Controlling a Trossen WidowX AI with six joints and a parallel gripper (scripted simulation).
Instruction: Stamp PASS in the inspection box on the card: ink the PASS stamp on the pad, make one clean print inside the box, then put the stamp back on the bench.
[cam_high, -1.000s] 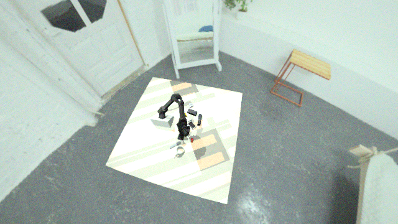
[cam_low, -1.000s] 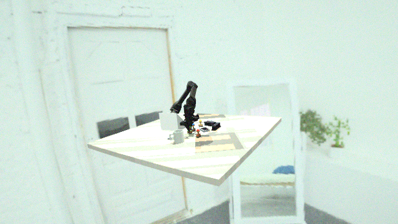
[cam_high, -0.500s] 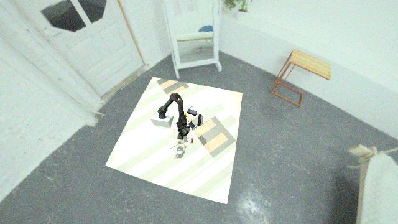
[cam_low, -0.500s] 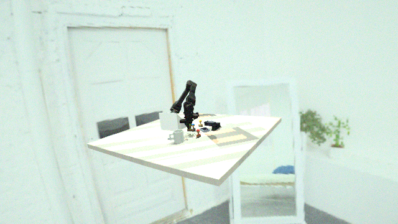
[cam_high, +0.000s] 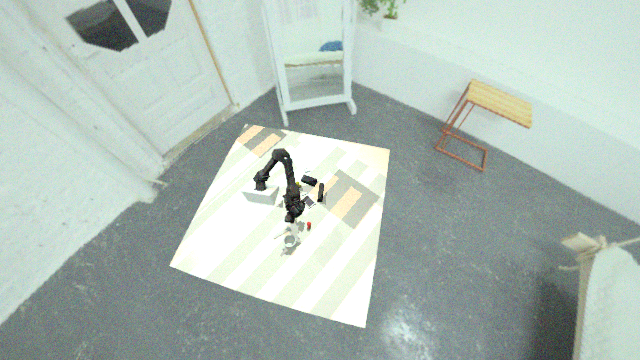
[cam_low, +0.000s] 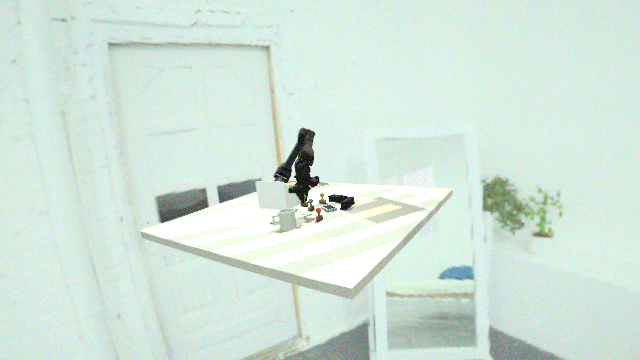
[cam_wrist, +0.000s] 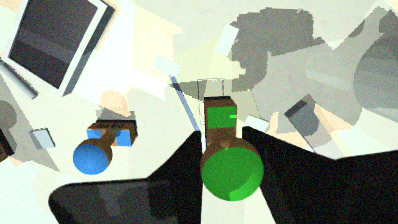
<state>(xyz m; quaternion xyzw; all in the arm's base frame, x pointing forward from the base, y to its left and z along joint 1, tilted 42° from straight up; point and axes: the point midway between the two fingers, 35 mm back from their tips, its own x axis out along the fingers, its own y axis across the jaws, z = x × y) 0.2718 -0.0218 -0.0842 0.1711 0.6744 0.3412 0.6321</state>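
Now: gripper tip 23 cm to the right of the black block, 11 cm short of it and 6 cm above it. From my gripper tip the other things lie so: green-topped stamp right at my gripper tip; then blue-knobbed stamp 9 cm to the left, 5 cm below, 4 cm behind; then red stamp 12 cm ahead, 5 cm below, 3 cm to the right.
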